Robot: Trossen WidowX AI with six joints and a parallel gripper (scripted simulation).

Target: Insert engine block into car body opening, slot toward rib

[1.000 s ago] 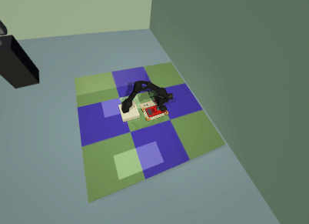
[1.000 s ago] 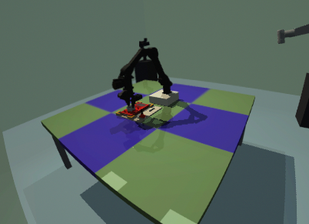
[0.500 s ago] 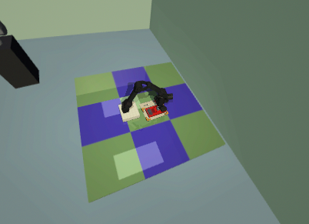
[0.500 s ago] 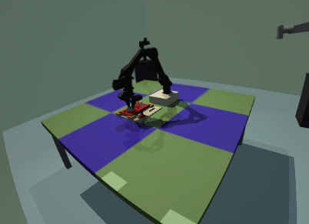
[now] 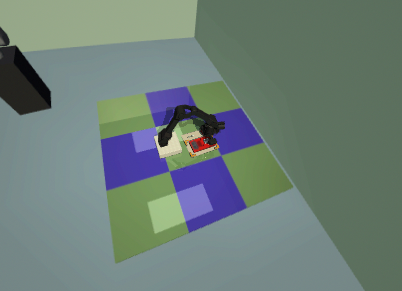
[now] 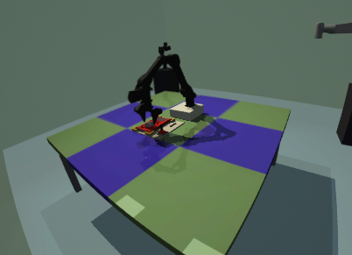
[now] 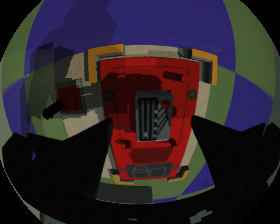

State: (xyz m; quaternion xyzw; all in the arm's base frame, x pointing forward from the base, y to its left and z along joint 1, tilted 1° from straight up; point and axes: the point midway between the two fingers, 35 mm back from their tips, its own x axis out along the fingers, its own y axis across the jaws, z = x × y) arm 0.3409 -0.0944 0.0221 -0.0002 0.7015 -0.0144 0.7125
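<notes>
My gripper tip is 20 mm above the engine block.
</notes>
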